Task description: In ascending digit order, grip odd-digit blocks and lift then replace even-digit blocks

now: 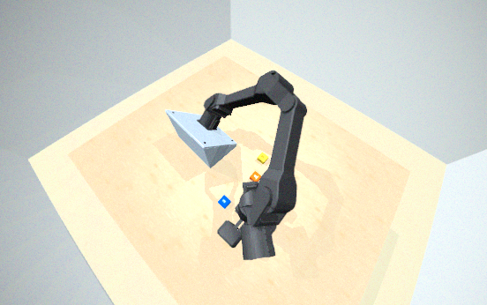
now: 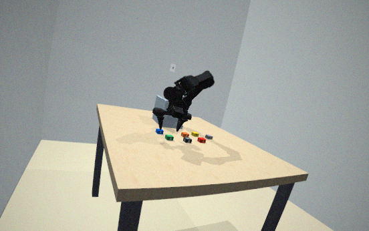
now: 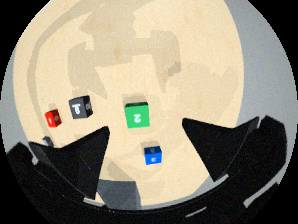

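The green block lies 30 mm below my gripper tip and 10 mm to the left of it. Round my gripper tip: orange block (130 mm to the left, 70 mm behind, 30 mm below); blue block (90 mm behind, 30 mm below, 10 mm to the right); dark grey block (100 mm to the left, 30 mm below, 20 mm ahead).
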